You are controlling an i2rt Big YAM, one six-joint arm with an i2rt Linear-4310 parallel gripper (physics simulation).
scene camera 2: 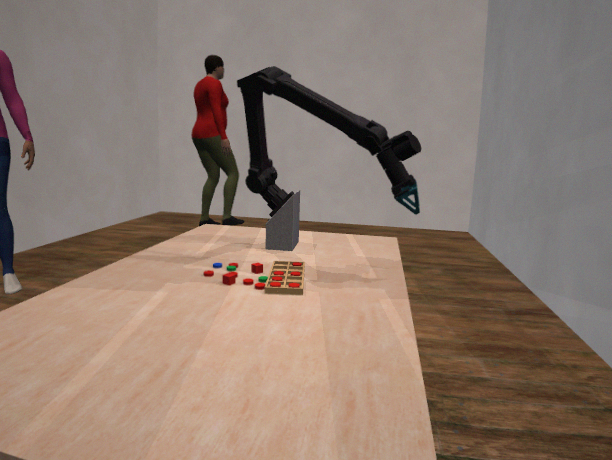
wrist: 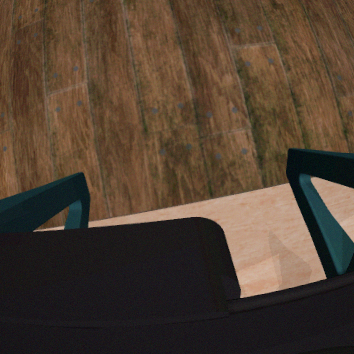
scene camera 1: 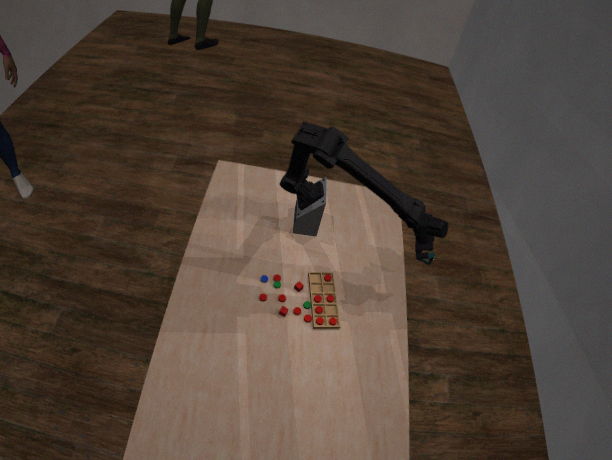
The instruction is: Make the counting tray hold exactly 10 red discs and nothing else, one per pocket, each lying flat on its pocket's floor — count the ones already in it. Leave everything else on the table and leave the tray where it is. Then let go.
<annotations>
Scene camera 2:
my gripper: 417, 210
wooden counting tray: 285, 266
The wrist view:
my gripper: 188, 172
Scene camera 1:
wooden counting tray: 317, 285
</annotations>
